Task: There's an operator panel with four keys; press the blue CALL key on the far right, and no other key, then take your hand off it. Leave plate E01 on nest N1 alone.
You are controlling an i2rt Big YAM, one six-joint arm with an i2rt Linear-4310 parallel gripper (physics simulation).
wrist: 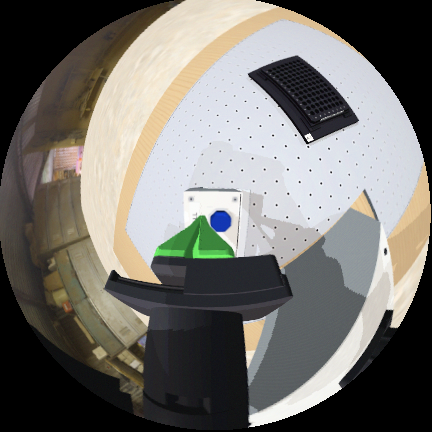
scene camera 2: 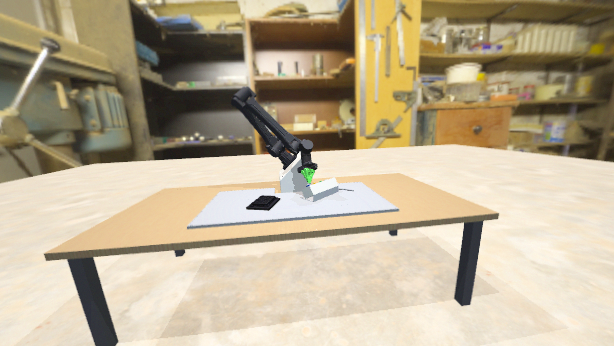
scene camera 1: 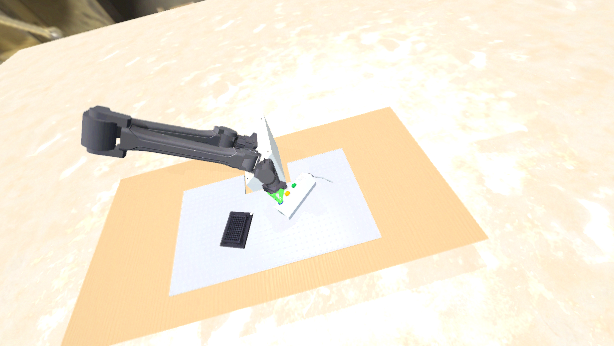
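Pixels of known places: gripper, fingertip midpoint: (wrist: 202,219) (scene camera 2: 309,183) (scene camera 1: 280,202); arm's base, link origin: (scene camera 2: 290,162) (scene camera 1: 252,145).
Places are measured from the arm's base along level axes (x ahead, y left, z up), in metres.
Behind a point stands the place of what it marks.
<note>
The white operator panel (scene camera 1: 301,192) {x 0.265, y 0.203, z -0.089 m} (scene camera 2: 325,188) {x 0.288, y 0.194, z -0.106 m} (wrist: 210,196) {x 0.322, y 0.089, z -0.084 m} stands on the pegboard. Its blue CALL key (scene camera 1: 280,203) (wrist: 220,221) {x 0.292, y 0.099, z -0.083 m} is at the panel's near end in scene camera 1. An orange key (scene camera 1: 287,193) {x 0.260, y 0.138, z -0.082 m} and a green key (scene camera 1: 294,185) {x 0.226, y 0.175, z -0.082 m} lie farther along; a fourth key does not show. My gripper (scene camera 1: 281,201) {x 0.306, y 0.107, z -0.067 m} (scene camera 2: 309,184) {x 0.306, y 0.107, z -0.067 m} (wrist: 202,219) {x 0.306, y 0.107, z -0.067 m} is shut and empty, its green fingertips pointing down at the blue key. In the wrist view the tips overlap the key's left edge; whether they touch it, I cannot tell. The dark plate (scene camera 1: 237,228) {x 0.364, y -0.119, z -0.125 m} (scene camera 2: 264,201) {x 0.392, y -0.124, z -0.126 m} (wrist: 306,87) {x 0.353, y -0.123, z -0.127 m} sits on its black nest (wrist: 332,128) {x 0.286, y -0.104, z -0.140 m}.
The white pegboard (scene camera 1: 200,260) {x 0.467, y -0.299, z -0.152 m} (scene camera 2: 220,220) {x 0.540, y -0.294, z -0.152 m} lies on a wooden table (scene camera 1: 115,300) {x 0.562, y -0.678, z -0.165 m} (scene camera 2: 110,235) {x 0.609, y -0.718, z -0.165 m}. A tall, pale angular bracket (scene camera 1: 274,155) {x 0.122, y 0.120, z 0.041 m} (scene camera 2: 291,181) {x 0.166, y 0.006, z -0.088 m} stands beside the arm's wrist, behind the panel. A thin cable (scene camera 1: 322,178) (scene camera 2: 346,189) {x 0.193, y 0.329, z -0.146 m} leaves the panel's far end.
</note>
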